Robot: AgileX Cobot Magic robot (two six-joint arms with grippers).
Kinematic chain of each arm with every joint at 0, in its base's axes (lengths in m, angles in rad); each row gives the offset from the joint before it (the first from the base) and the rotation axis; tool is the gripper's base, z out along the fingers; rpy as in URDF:
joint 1: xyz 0 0 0.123 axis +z
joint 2: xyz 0 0 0 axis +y
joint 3: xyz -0.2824 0 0.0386 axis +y
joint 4: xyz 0.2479 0 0.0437 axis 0.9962 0 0.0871
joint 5: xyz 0 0 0 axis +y
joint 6: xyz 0.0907 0 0.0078 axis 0.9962 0 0.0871
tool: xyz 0 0 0 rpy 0 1.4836 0
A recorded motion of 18 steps. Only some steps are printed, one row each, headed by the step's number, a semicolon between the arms.
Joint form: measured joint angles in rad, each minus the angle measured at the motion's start. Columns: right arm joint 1, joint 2, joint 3, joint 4, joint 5, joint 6; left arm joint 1, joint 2, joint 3, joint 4, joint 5, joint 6.
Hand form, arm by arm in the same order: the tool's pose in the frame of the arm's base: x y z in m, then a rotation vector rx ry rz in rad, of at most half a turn. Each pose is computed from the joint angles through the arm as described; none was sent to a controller.
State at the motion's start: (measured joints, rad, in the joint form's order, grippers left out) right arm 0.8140 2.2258 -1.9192 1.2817 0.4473 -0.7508; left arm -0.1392 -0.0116 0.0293 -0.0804 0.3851 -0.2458
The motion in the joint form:
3: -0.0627 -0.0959 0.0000 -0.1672 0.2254 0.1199; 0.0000 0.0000 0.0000 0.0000 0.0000 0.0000
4: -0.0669 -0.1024 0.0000 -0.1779 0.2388 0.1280; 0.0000 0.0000 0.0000 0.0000 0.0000 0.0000
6: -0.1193 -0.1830 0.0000 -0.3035 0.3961 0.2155; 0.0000 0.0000 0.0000 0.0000 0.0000 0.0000
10: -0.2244 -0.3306 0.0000 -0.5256 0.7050 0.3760; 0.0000 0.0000 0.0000 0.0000 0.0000 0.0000
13: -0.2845 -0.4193 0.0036 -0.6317 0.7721 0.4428; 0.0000 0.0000 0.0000 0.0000 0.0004 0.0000
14: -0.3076 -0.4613 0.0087 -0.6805 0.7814 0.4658; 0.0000 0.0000 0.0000 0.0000 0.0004 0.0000
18: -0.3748 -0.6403 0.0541 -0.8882 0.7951 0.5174; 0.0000 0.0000 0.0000 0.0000 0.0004 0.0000
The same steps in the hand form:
3: 0.3317 0.3796 0.2992 -0.8039 2.0528 1.2786; 0.0514 -0.0100 0.1694 -0.1511 1.8935 -0.3421
4: 0.3314 0.3773 0.3016 -0.8126 2.0565 1.2776; 0.0514 -0.0100 0.1694 -0.1511 1.8935 -0.3421
6: 0.3274 0.3463 0.3296 -0.9091 2.1077 1.2396; 0.0514 -0.0100 0.1694 -0.1511 1.8935 -0.3421
10: 0.3146 0.2792 0.3719 -1.0213 2.2913 1.0850; 0.0514 -0.0100 0.1694 -0.1511 1.8935 -0.3421
13: 0.3096 0.2412 0.3983 -0.9638 2.3337 0.9536; 0.0514 -0.0100 0.1693 -0.1511 1.8939 -0.3421
14: 0.3062 0.2253 0.4102 -0.9272 2.3341 0.8877; 0.0514 -0.0100 0.1693 -0.1511 1.8939 -0.3421
18: 0.2799 0.1680 0.4514 -0.8122 2.2932 0.6035; 0.0514 -0.0100 0.1693 -0.1511 1.8939 -0.3421

